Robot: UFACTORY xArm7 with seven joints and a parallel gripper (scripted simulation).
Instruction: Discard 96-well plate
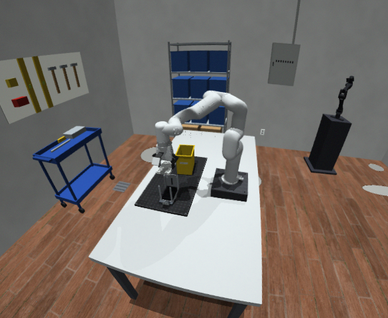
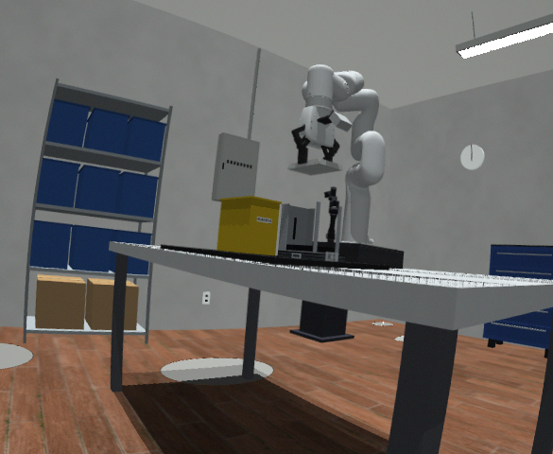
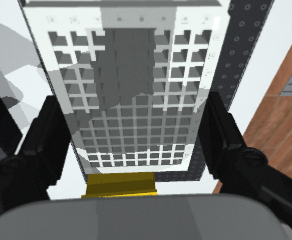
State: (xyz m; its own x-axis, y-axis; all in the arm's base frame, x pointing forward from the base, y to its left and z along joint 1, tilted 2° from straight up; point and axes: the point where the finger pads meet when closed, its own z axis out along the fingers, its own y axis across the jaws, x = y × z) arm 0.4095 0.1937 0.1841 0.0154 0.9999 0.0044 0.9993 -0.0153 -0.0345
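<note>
Right now my hand is 350 mm to the left of the yellow plastics bin W1, 170 mm above it and 30 mm past it. From my hand the other things lie so: white 96-well plate: 10 mm below.
</note>
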